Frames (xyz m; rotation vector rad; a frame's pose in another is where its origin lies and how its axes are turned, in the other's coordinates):
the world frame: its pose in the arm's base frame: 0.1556 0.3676 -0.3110 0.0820 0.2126 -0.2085
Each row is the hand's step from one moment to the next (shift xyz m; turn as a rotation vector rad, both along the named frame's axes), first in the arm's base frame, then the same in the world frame.
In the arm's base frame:
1: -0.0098 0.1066 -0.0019 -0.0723 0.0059 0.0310
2: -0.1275 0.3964 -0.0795 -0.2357 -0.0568 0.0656
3: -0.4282 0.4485 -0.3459 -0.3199 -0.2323 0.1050
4: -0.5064 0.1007 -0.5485 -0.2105 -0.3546 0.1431
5: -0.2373 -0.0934 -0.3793 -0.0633 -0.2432 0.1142
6: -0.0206 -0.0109 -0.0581 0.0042 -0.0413 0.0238
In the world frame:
1: -0.0299 0.1017 -0.0148 -0.0770 -0.0079 0.0151
2: -0.1825 0.3546 -0.1438 -0.2285 -0.1019 0.0224
3: -0.4222 0.3255 -0.4690 -0.2830 -0.2888 0.0619
4: -0.3845 -0.0423 -0.6464 -0.1627 -0.3824 0.1336
5: -0.1259 -0.1641 -0.4076 -0.0376 -0.2440 0.1235
6: -0.0049 -0.0184 -0.0596 0.0070 -0.0380 0.0283

